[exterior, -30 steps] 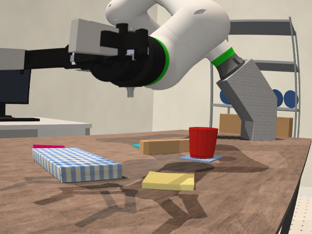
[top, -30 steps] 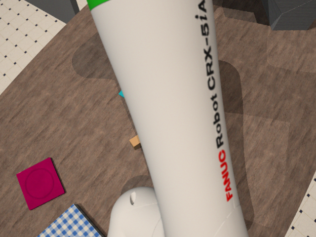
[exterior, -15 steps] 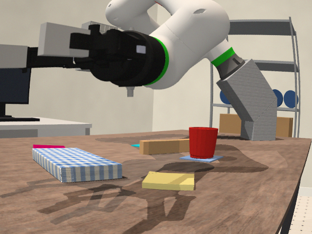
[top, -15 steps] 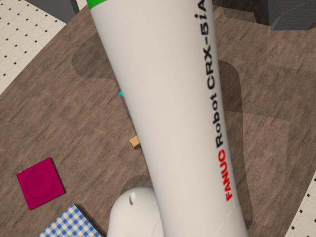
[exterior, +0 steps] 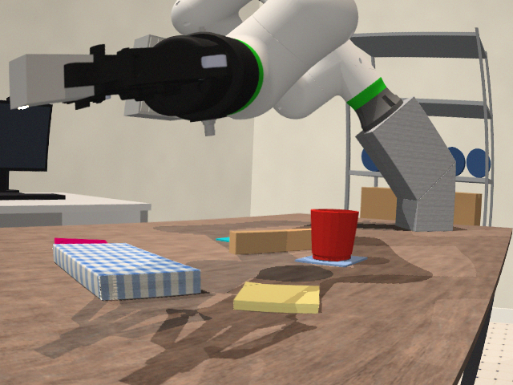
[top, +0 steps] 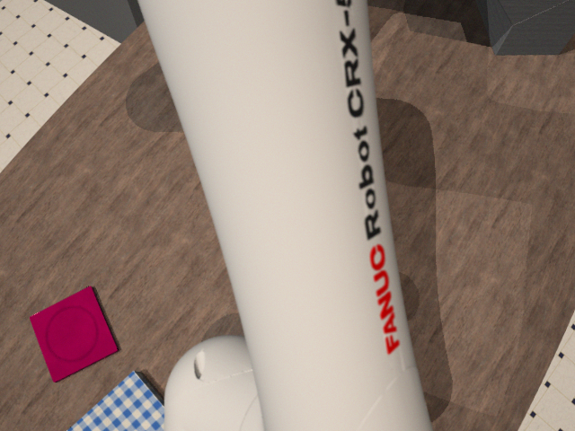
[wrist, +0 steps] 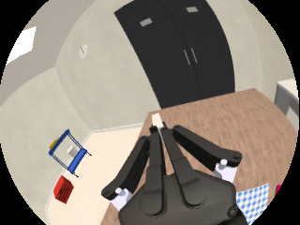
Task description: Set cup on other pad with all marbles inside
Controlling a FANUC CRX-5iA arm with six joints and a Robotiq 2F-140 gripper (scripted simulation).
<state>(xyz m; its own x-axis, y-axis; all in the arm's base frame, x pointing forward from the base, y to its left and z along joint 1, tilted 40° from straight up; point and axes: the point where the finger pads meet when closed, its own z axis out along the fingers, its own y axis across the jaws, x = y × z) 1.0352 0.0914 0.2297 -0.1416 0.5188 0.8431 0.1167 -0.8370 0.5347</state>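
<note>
My gripper is now 520 mm past the red cup, 40 mm to the right of it and 150 mm above it. Round my hand: orange rail 590 mm behind, 50 mm to the right, 160 mm below; then blue marble 530 mm behind, 20 mm to the left, 150 mm below; then blue-checked cloth stack 230 mm behind, 130 mm to the right, 160 mm below.
</note>
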